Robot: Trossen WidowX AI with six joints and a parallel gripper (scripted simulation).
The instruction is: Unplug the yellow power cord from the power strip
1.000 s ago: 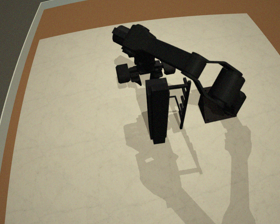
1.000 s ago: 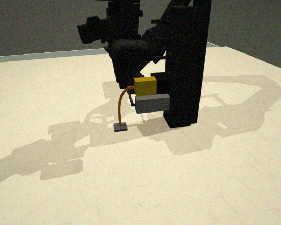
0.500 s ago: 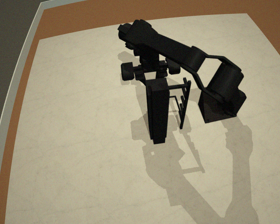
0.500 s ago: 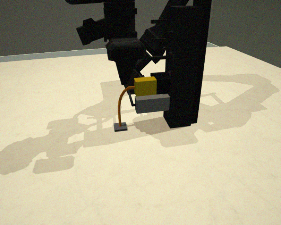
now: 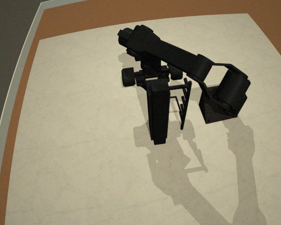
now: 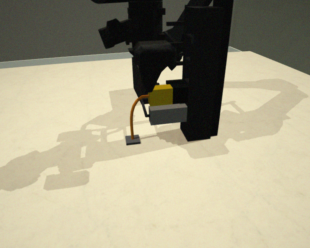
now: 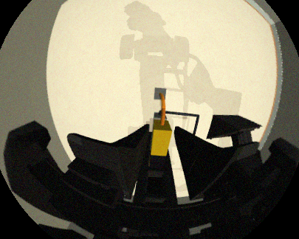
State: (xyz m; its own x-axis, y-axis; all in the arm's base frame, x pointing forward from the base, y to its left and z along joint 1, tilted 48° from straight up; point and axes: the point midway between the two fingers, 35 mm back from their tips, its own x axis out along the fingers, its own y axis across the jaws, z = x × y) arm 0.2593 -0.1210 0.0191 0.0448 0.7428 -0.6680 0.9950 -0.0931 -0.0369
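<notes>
Right now the yellow plug is 4 cm to the left of my gripper tip and 1 cm below it. Round my gripper tip: grey anchor block (12 cm below, 4 cm to the right, 1 cm behind).
</notes>
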